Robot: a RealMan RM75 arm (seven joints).
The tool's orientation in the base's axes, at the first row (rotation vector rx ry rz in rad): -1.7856, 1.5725, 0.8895
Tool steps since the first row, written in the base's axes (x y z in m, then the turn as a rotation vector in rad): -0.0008, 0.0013, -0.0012, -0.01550, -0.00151, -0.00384; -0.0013, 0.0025, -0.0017, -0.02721, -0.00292, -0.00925; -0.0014, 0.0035, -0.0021, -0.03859, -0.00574, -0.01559; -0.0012, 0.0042, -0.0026, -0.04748, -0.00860, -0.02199
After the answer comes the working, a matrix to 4 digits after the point.
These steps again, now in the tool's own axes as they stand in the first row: 0.0001, 0.0006, 0.0018, 0.00278, 0.01558, 0.00264; -0.0002, 0.0010, 0.0031, 0.00704, 0.02738, 0.00593; -0.0005, 0.0010, 0.0042, 0.01291, 0.03904, 0.00863; -0.0005, 0.0007, 0.0050, 0.01904, 0.04823, 0.01108
The tool's axes in the first row as the columns of a matrix, in the base's axes (rounded; the answer above uses it unrounded):
0.0771, -0.9921, -0.0988
-0.5958, -0.1253, 0.7933
-0.7994, -0.0022, -0.6008

